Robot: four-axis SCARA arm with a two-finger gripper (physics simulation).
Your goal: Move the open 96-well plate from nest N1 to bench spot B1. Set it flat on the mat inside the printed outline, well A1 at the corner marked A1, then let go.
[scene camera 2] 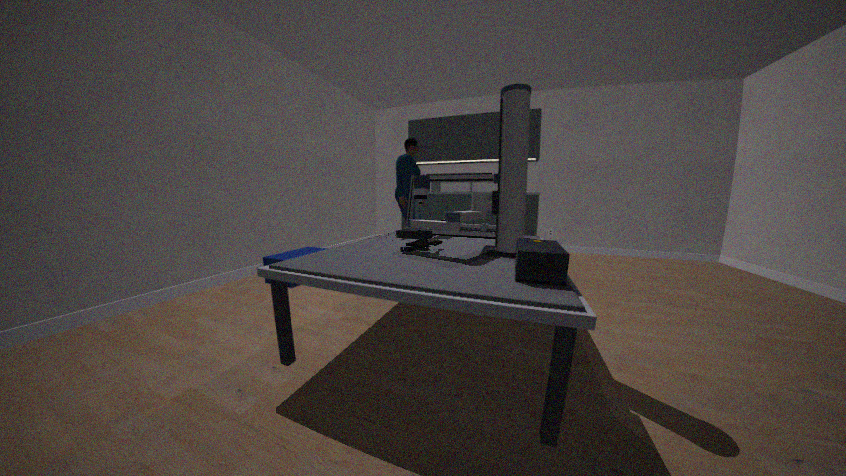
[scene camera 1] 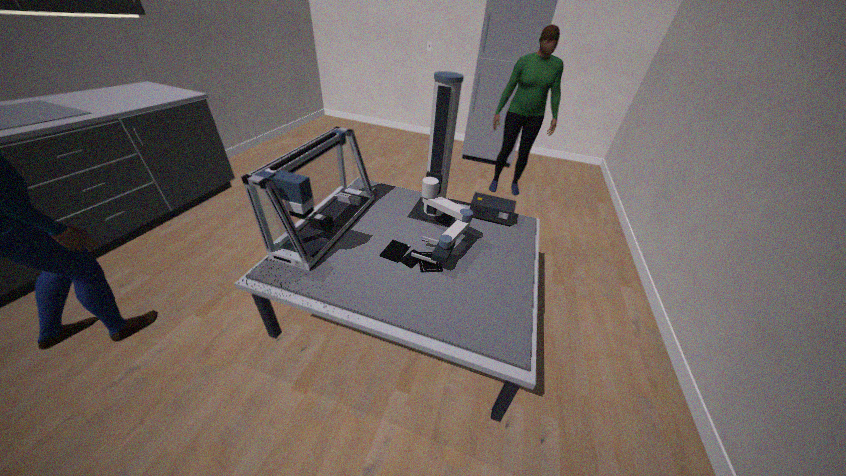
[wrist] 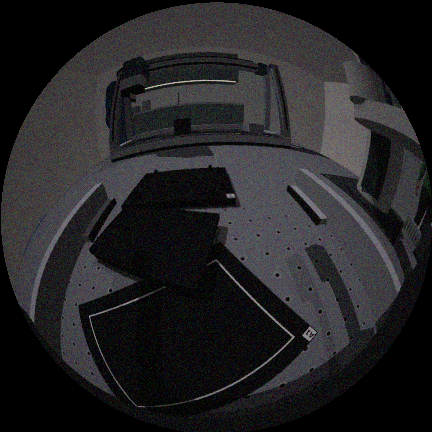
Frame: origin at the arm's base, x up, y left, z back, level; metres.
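Seen in the pictures: gripper, fingertip midpoint: (scene camera 1: 417, 245) (wrist: 198, 179); arm's base at its link origin: (scene camera 2: 508, 253) (scene camera 1: 433, 212) (wrist: 370, 203).
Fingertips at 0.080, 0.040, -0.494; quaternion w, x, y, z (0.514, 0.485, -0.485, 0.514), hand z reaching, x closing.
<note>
Offsets run from my fingertips to a thing's top centre, as dx, dy, dz. "*": to the spot under its first point. Level surfaces: height alone.
My gripper (scene camera 1: 417, 246) (wrist: 198, 179) is open and empty; its fingers stand wide apart at left and right in the wrist view, above the table. The black mat @[dx -0.065] (scene camera 1: 431, 267) (wrist: 175, 345) with a white printed outline lies nearest the wrist camera, its A1 label @[* -0.065, +0.112, +0.064] (wrist: 310, 333) at the right corner. A raised dark block @[-0.050, -0.008, -0.055] (wrist: 160, 242) covers the mat's far corner in the wrist view. Behind it lies a dark flat piece @[* -0.055, -0.124, -0.031] (scene camera 1: 395, 250) (wrist: 182, 189) with a small white label at its near right corner. Wells cannot be made out, so I cannot tell which dark piece is the plate or nest N1.
A metal gantry frame (scene camera 1: 295, 223) stands at the table's left side in scene camera 1. The arm column (scene camera 1: 447, 136) (scene camera 2: 513, 171) and a dark box (scene camera 1: 493, 208) (scene camera 2: 541, 260) stand at the back. A person in green (scene camera 1: 535, 88) stands behind the table, another in blue (scene camera 2: 405, 177) beyond the gantry.
</note>
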